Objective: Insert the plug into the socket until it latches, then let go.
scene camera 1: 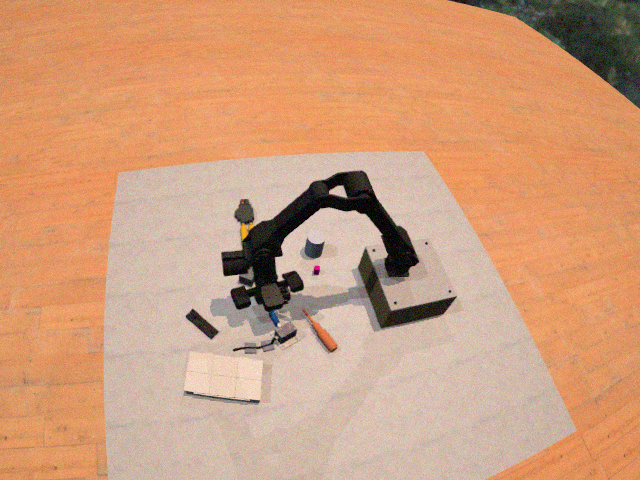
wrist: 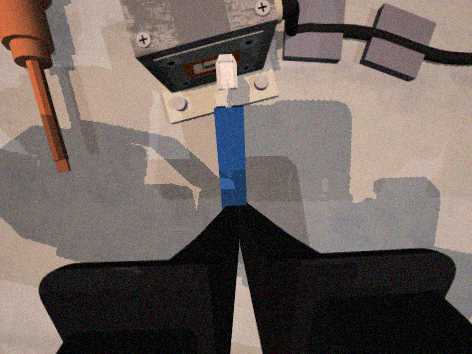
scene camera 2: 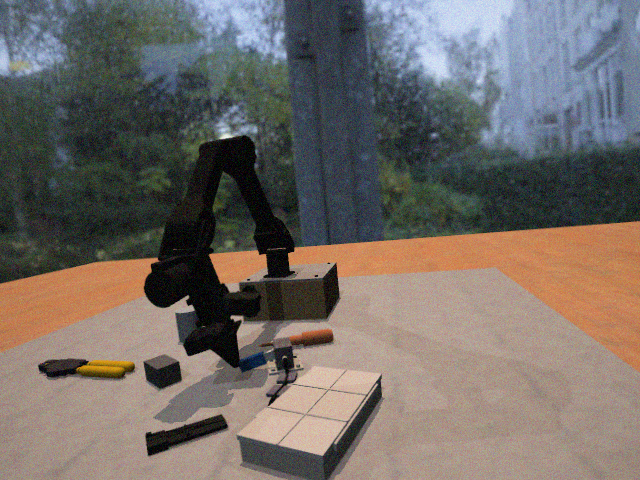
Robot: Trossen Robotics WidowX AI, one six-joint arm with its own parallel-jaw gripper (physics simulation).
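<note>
The plug has a long blue body and a pale, clear tip. The tip overlaps the right part of the orange-rimmed opening in the wrist view; whether it is inside cannot be told. The socket is a grey screwed box on a cream base plate. My gripper is shut with its fingertips together at the plug's rear end. The fingertips cover that end in the wrist view, with the blue body ahead of them, not between them.
An orange screwdriver lies beside the socket. A black cable runs from it over flat grey blocks. A tiled block, black bar, pliers and dark cube lie nearby.
</note>
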